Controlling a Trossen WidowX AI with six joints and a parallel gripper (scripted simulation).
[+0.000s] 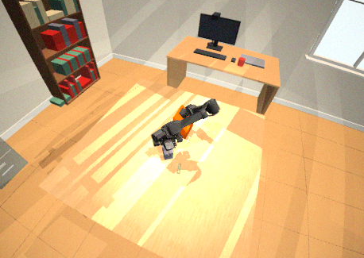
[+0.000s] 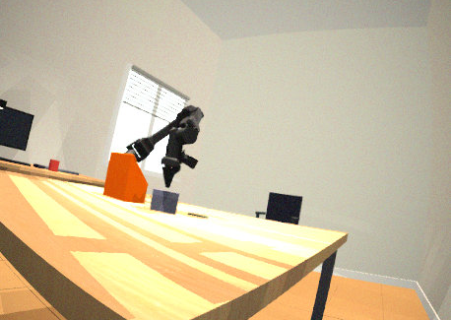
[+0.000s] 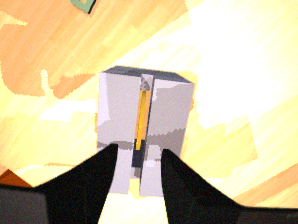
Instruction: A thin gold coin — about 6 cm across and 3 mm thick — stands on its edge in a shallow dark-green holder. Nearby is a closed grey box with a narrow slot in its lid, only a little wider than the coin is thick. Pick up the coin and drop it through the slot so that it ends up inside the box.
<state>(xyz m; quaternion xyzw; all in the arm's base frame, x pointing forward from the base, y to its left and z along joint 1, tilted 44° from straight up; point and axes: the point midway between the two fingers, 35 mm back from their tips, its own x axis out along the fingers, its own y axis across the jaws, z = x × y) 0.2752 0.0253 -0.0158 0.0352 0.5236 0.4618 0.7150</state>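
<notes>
Right now my gripper tip is 6 cm above the gold coin.
</notes>
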